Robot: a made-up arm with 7 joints. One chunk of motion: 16 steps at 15 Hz.
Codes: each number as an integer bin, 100 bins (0 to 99) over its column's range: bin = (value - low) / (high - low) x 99, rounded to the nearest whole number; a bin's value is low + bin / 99 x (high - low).
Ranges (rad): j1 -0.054..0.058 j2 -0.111..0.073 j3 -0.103..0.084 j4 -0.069..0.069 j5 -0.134..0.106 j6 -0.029..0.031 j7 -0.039..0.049
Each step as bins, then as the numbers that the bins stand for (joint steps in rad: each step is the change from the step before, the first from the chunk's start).
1 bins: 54 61 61 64 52 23 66
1 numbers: 0.00709 0.00237 0.01222 0.02021 -0.00794 -0.01506 0.01967
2 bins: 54 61 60 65 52 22 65
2 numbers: 0.00709 0.00237 0.01033 0.02161 -0.00794 -0.01567 0.01878
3 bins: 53 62 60 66 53 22 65
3 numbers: 0.00596 0.00423 0.01033 0.02300 -0.00552 -0.01567 0.01878
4 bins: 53 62 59 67 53 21 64
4 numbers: 0.00596 0.00423 0.00844 0.02439 -0.00552 -0.01627 0.01789
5 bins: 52 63 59 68 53 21 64
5 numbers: 0.00483 0.00609 0.00844 0.02579 -0.00552 -0.01627 0.01789
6 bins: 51 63 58 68 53 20 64
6 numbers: 0.00370 0.00609 0.00656 0.02579 -0.00552 -0.01688 0.01789
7 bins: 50 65 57 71 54 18 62
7 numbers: 0.00257 0.00981 0.00467 0.02997 -0.00309 -0.01809 0.01611
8 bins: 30 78 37 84 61 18 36
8 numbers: -0.02006 0.03397 -0.03311 0.04809 0.01388 -0.01809 -0.00700
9 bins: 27 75 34 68 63 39 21
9 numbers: -0.02345 0.02839 -0.03878 0.02579 0.01873 -0.00536 -0.02033
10 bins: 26 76 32 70 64 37 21
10 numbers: -0.02459 0.03025 -0.04256 0.02858 0.02115 -0.00658 -0.02033
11 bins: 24 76 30 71 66 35 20
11 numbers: -0.02685 0.03025 -0.04633 0.02997 0.02600 -0.00779 -0.02122
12 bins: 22 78 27 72 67 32 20
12 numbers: -0.02911 0.03397 -0.05200 0.03136 0.02842 -0.00961 -0.02122
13 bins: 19 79 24 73 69 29 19
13 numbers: -0.03251 0.03583 -0.05767 0.03276 0.03327 -0.01142 -0.02211
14 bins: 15 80 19 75 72 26 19
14 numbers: -0.03703 0.03769 -0.06711 0.03555 0.04055 -0.01324 -0.02211
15 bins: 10 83 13 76 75 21 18
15 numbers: -0.04269 0.04326 -0.07844 0.03694 0.04782 -0.01627 -0.02300
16 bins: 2 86 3 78 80 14 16
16 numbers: -0.05174 0.04884 -0.09733 0.03973 0.05994 -0.02052 -0.02478
